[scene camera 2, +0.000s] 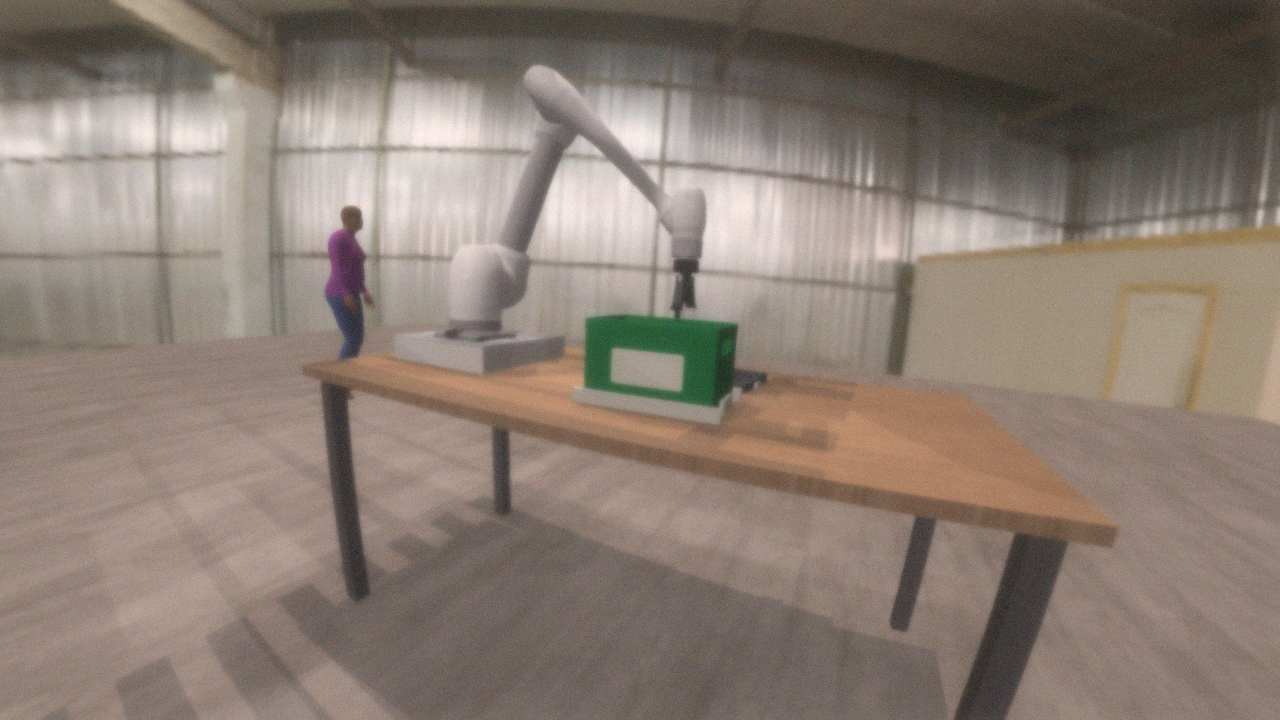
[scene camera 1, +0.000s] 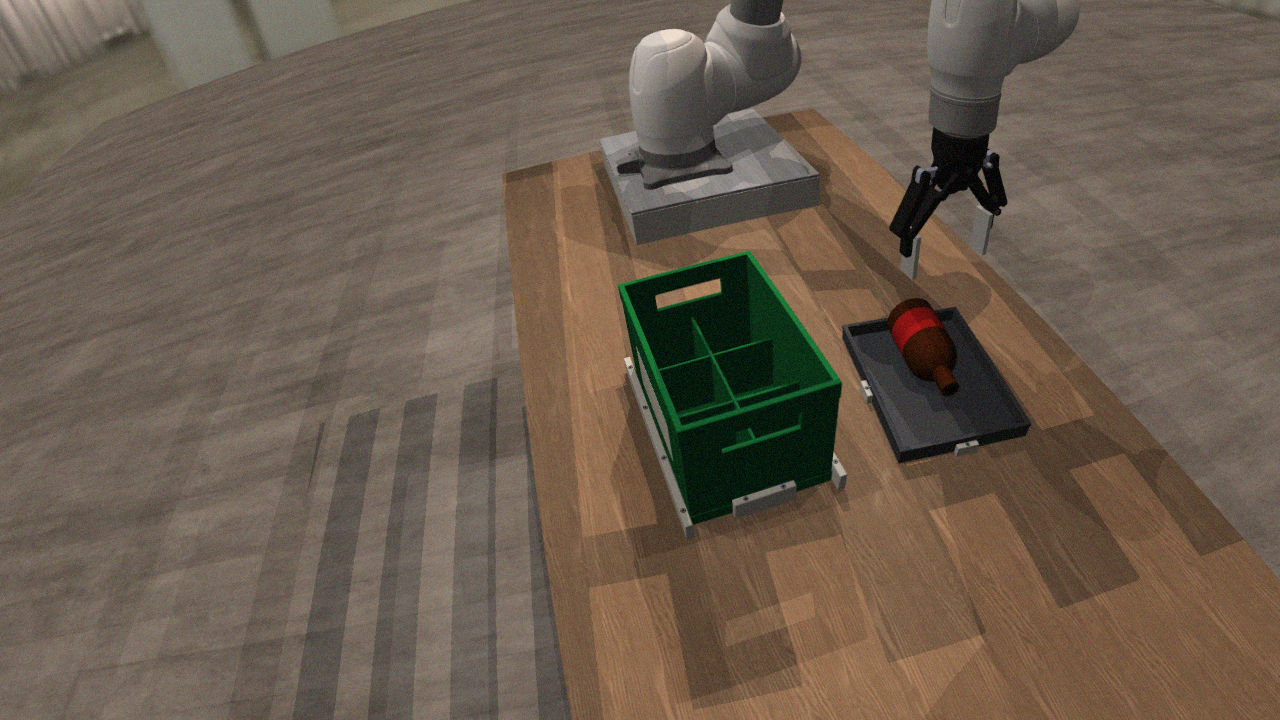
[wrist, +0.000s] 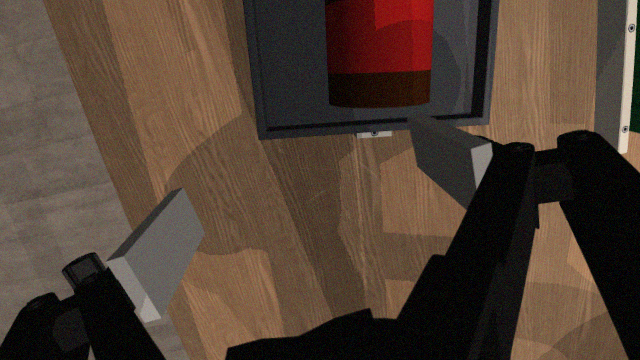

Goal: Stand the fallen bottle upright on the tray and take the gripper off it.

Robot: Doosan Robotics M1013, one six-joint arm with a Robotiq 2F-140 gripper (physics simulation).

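Frame: origin at the arm's base, x back, y right, z up, level; millimetres.
Where they show: gripper, fingertip midpoint: (scene camera 1: pixel 944 261) (wrist: pixel 301 176); arm's base, link origin: (scene camera 2: pixel 475 337) (scene camera 1: pixel 679 162).
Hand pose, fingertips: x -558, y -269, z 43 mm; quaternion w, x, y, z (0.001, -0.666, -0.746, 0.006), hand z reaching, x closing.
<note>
Things, the pixels of their top centre, and the offset from my fingertips. "spot": a spot on its surface instead.
- brown bottle with a red label, top centre: (scene camera 1: pixel 933 331) dy +74, dx -99, dz -36 mm
- tray, surface spot: (scene camera 2: pixel 750 379) spot: dy +14, dx -214, dz -110 mm
- green divided crate, top centre: (scene camera 1: pixel 719 327) (scene camera 2: pixel 664 320) dy +380, dx -94, dz +61 mm
The brown bottle with a red label (scene camera 1: pixel 923 342) (wrist: pixel 380 50) lies on its side on the dark tray (scene camera 1: pixel 975 407) (wrist: pixel 290 75). In scene camera 1 its neck points toward the tray's near side and its base is at the far end. In the wrist view its base end shows at the top and the neck is out of frame. My gripper (scene camera 1: pixel 946 245) (wrist: pixel 301 176) is open and empty, pointing down above the table beyond the bottle's base end, apart from the bottle. In scene camera 2 the green crate hides the bottle; part of the tray (scene camera 2: pixel 750 379) shows behind it.
The green divided crate (scene camera 1: pixel 760 465) (scene camera 2: pixel 707 367) stands beside the tray, with pale holders around its foot. The arm's grey base block (scene camera 1: pixel 725 210) (scene camera 2: pixel 523 349) is at the table's far end. Small pale brackets sit at the tray's edges. A person (scene camera 2: pixel 346 264) stands beyond the table.
</note>
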